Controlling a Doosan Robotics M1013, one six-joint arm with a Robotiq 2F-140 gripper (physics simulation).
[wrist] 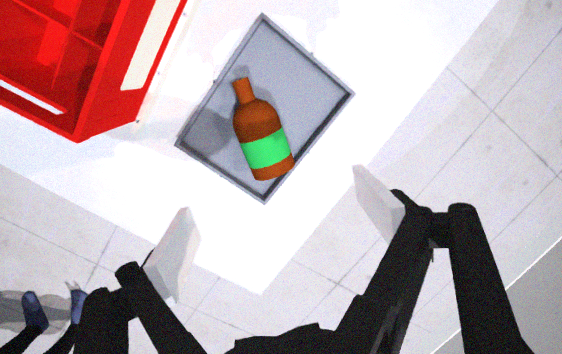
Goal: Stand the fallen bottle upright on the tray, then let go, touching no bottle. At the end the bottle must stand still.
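Places are measured from the arm's base along level axes (x down, y ahead, z right), in centimetres.
Pixels of known places: gripper, fingertip midpoint: (pixel 273 203).
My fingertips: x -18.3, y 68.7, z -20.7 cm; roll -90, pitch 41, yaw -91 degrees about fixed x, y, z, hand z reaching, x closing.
Note:
For each thing: its top centre in the pictures, then the offset to it from my fingertips. "spot": a spot on its surface instead. Level surfaces: height alone.
- brown bottle, top centre: (pixel 257 132) dx +21.1, dy -0.1, dz +2.2 cm
- grey tray, surface spot: (pixel 306 56) spot: dx +27.3, dy -13.5, dz +1.9 cm
- red crate, surface spot: (pixel 107 95) spot: dx +14.5, dy +4.9, dz +19.8 cm
- white table, surface height: dx +29.0 cm
A brown bottle (pixel 261 131) with a green label lies on its side in the grey tray (pixel 306 56). Its neck points to the upper left of the view and its base is at the tray's lower right wall, near the bottom corner. My gripper (pixel 273 203) is wide open, with one pale fingertip at the lower left and the other at the right. The fingers are apart from the bottle, which shows beyond the gap between them, and nothing is held.
A red crate (pixel 107 95) with inner dividers and a pale label stands at the upper left, beside the tray. The white table (pixel 250 250) has an edge at the right and a corner at the bottom. Someone's blue shoes (pixel 34 310) show on the floor at the lower left.

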